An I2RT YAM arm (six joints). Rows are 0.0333 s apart.
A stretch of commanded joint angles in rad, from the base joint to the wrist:
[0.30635 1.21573 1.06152 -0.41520 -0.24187 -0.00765]
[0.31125 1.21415 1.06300 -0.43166 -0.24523 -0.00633]
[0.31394 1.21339 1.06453 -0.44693 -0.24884 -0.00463]
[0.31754 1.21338 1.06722 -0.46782 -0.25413 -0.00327]
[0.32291 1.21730 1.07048 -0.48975 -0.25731 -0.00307]
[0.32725 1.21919 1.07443 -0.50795 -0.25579 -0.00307]
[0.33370 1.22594 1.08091 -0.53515 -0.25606 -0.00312]
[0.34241 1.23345 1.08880 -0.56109 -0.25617 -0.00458]
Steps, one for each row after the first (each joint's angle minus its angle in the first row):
[0.00490 -0.00158 0.00148 -0.01646 -0.00336 0.00132]
[0.00759 -0.00234 0.00301 -0.03173 -0.00697 0.00302]
[0.01119 -0.00235 0.00570 -0.05262 -0.01226 0.00438]
[0.01656 0.00157 0.00896 -0.07455 -0.01544 0.00458]
[0.02090 0.00346 0.01291 -0.09275 -0.01392 0.00458]
[0.02735 0.01021 0.01939 -0.11995 -0.01419 0.00453]
[0.03606 0.01772 0.02728 -0.14589 -0.01430 0.00307]

